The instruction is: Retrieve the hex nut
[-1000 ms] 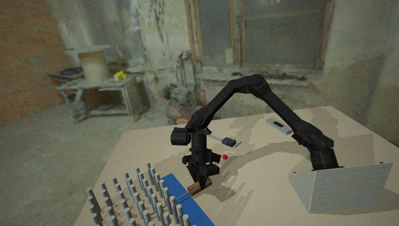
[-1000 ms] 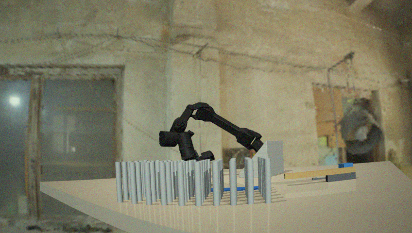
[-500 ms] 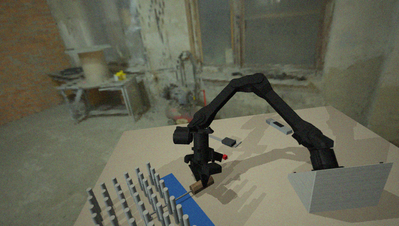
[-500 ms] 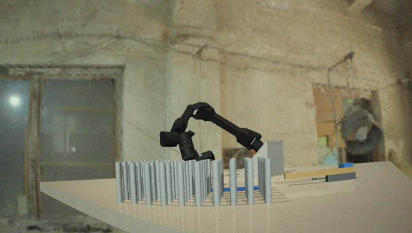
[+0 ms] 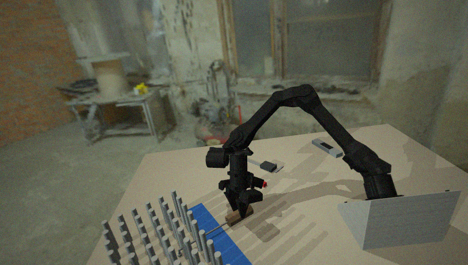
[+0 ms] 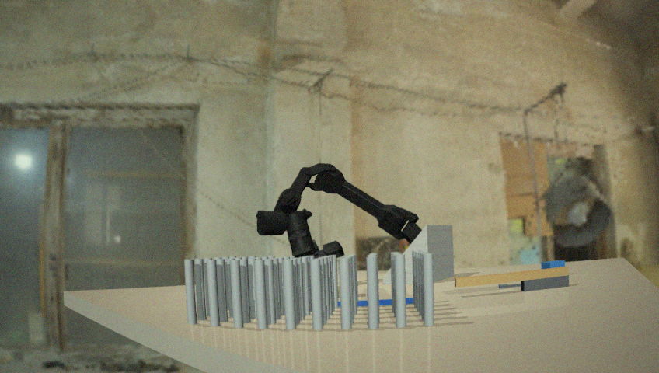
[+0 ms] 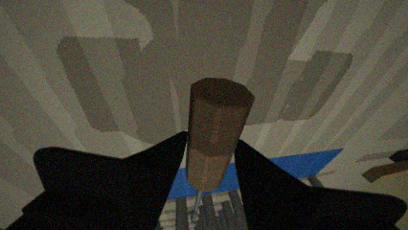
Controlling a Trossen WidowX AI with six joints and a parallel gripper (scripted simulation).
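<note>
My gripper tip is 120 mm past the small red cube, 140 mm to the left of it and 10 mm above it. Round my gripper tip: grey flat block (470 mm behind, 310 mm to the right); blue taped strip (80 mm ahead, 80 mm to the left, 20 mm below).
</note>
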